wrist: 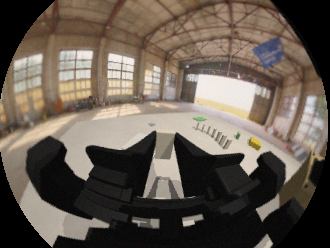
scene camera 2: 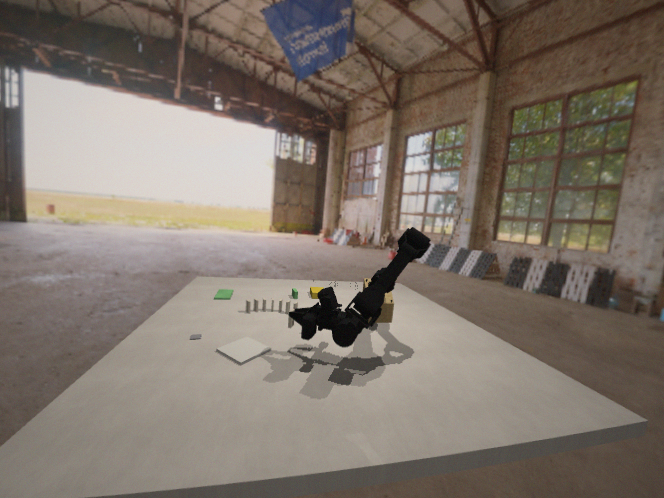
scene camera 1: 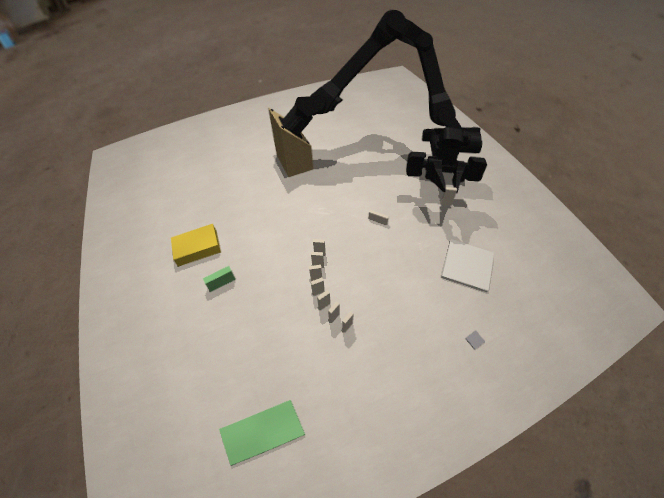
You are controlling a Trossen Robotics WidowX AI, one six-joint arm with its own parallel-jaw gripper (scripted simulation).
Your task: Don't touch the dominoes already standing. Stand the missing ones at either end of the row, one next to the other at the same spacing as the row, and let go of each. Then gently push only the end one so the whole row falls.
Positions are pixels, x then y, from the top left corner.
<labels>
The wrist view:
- my gripper: 165,134
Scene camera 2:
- my gripper: 290,312
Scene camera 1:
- my gripper: 450,191
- flat green tile: 254,435
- yellow block: 203,242
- white tile: 464,264
</labels>
